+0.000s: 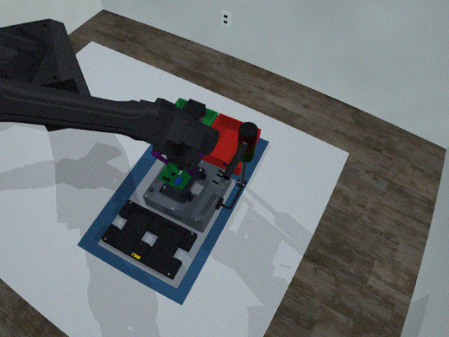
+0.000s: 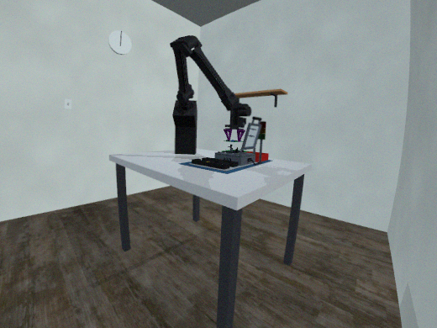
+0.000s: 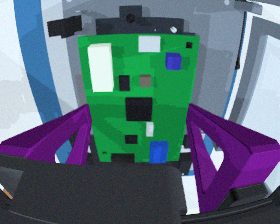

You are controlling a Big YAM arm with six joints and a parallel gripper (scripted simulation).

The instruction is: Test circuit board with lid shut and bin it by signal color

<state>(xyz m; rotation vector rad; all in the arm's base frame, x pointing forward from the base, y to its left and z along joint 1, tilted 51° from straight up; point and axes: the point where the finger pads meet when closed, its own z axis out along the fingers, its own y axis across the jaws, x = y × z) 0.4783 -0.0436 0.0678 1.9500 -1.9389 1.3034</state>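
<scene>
My gripper is now 70 mm to the right of the black latch hook, 50 mm past it and 50 mm above it. Round my hand: green circuit board right at my hand; red bin 190 mm to the left, 120 mm below, 90 mm ahead; tester lid 120 mm ahead, 50 mm above, 30 mm to the right.
</scene>
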